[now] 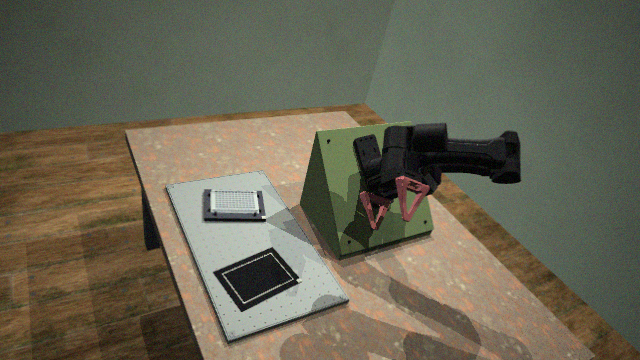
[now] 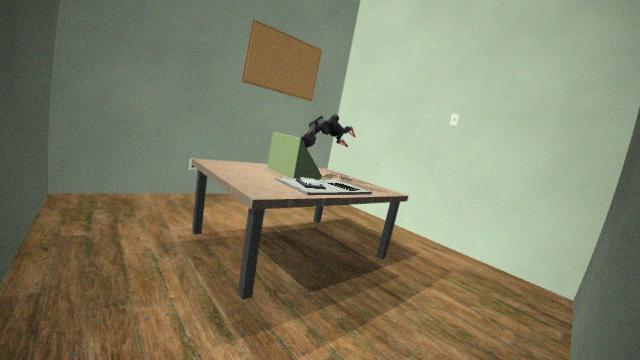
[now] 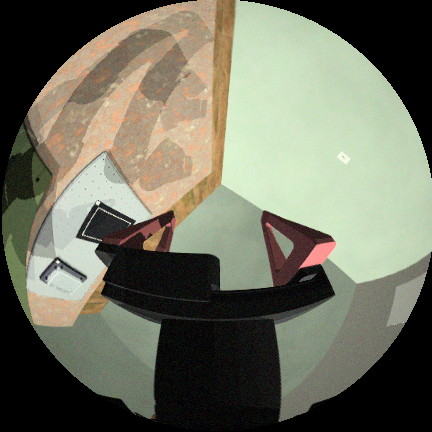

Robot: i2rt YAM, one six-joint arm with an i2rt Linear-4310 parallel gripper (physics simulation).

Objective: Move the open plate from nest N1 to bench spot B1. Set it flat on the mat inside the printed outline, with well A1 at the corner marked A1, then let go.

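Pixels of known places: gripper, fingertip midpoint: [image 1: 389, 225] [image 2: 351, 141] [image 3: 217, 214]; arm's base, origin of the base link: [image 1: 372, 171] [image 2: 296, 150].
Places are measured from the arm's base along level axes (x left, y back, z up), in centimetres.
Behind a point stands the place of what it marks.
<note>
The open plate [image 1: 234, 201] {y -34.2, x -13.8, z -12.8 cm} [image 3: 65, 280] {y -33.9, x -13.0, z -12.9 cm}, pale with a grid of wells, sits in the dark nest N1 [image 1: 206, 212] {y -42.3, x -13.4, z -14.0 cm} [image 3: 46, 274] {y -26.5, x -13.6, z -14.0 cm} on the grey perforated board. The black mat of spot B1 [image 1: 257, 277] {y -38.9, x 10.8, z -15.0 cm} [image 3: 106, 224] {y -37.5, x 11.5, z -15.0 cm} lies on the same board, with a thin light printed outline and a small white marker at one corner. The label at that marker is too small to read. My gripper [image 1: 391, 225] {y -22.9, x 28.6, z 12.6 cm} [image 2: 348, 138] {y -22.9, x 28.6, z 12.6 cm} [image 3: 217, 214] {y -22.9, x 28.6, z 12.6 cm} is open with nothing between its pink fingers. It hangs in the air, high above the table and well away from the plate.
A green wedge-shaped block [image 1: 320, 200] {y -15.1, x -1.2, z -7.4 cm} [image 2: 285, 155] {y -1.7, x -9.8, z -4.2 cm} [image 3: 20, 200] stands on the table beside the board [image 1: 240, 320] {y -47.3, x 19.8, z -15.2 cm} [image 3: 85, 187] {y -24.7, x 16.3, z -15.2 cm}, below the arm. The stone-patterned table [image 1: 200, 145] {y -31.4, x -47.2, z -16.5 cm} [image 2: 225, 175] {y -11.0, x -54.7, z -16.5 cm} [image 3: 55, 315] carries them. The arm casts shadows over the table.
</note>
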